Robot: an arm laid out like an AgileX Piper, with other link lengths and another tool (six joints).
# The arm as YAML. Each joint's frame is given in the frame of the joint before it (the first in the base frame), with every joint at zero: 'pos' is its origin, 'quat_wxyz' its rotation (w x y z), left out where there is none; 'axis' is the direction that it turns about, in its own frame. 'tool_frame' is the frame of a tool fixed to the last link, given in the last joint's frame.
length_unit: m
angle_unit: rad
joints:
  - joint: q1
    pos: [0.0, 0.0, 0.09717]
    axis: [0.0, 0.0, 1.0]
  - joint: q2
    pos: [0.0, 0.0, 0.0]
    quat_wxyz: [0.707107, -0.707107, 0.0, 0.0]
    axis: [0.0, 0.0, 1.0]
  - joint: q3
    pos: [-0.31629, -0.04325, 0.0]
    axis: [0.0, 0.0, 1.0]
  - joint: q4
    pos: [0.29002, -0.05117, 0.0]
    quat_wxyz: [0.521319, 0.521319, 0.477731, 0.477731]
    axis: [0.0, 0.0, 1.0]
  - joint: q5
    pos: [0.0, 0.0, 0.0]
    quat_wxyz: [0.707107, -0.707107, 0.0, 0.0]
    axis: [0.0, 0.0, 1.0]
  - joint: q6
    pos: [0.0, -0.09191, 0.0]
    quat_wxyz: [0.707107, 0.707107, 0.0, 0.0]
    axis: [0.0, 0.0, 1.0]
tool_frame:
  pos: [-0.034, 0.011, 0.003]
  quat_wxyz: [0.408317, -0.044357, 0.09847, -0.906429]
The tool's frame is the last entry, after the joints.
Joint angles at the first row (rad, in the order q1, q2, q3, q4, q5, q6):
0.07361 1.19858 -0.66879 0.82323 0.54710 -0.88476
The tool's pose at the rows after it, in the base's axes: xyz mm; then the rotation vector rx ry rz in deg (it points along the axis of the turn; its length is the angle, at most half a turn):
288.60, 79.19, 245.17, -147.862, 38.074, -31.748
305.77, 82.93, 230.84, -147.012, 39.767, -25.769
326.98, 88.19, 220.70, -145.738, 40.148, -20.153
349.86, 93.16, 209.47, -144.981, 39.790, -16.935
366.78, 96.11, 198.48, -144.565, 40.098, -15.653
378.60, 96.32, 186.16, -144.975, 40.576, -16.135
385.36, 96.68, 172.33, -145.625, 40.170, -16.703
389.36, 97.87, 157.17, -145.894, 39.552, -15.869
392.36, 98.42, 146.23, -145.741, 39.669, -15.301
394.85, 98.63, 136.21, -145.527, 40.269, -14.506
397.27, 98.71, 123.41, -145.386, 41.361, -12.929
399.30, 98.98, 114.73, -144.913, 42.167, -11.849
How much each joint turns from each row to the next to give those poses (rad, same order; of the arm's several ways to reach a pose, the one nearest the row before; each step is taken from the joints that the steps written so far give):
0.01739 0.08686 -0.00249 0.07088 0.00000 -0.06614
0.00041 0.08768 -0.02911 0.06392 0.02233 -0.02231
0.00002 0.09481 -0.05621 0.05434 0.04192 -0.01951
0.00165 0.09648 -0.06200 0.04568 0.02170 -0.03395
0.00252 0.07134 -0.04202 0.03617 -0.00238 -0.02969
0.00000 0.05436 -0.02181 0.03093 -0.02521 -0.04213
0.00002 0.04556 -0.00566 0.04328 -0.02294 -0.06706
-0.00002 0.04493 -0.00001 0.05068 -0.00523 -0.06820
0.00000 0.03280 0.00001 0.04514 -0.00488 -0.04949
0.00001 0.02917 -0.00001 0.03768 -0.00387 -0.03488
-0.00001 0.03551 -0.00033 0.03378 -0.00211 -0.02563
0.00002 0.02617 -0.00172 0.03276 0.00198 -0.02345

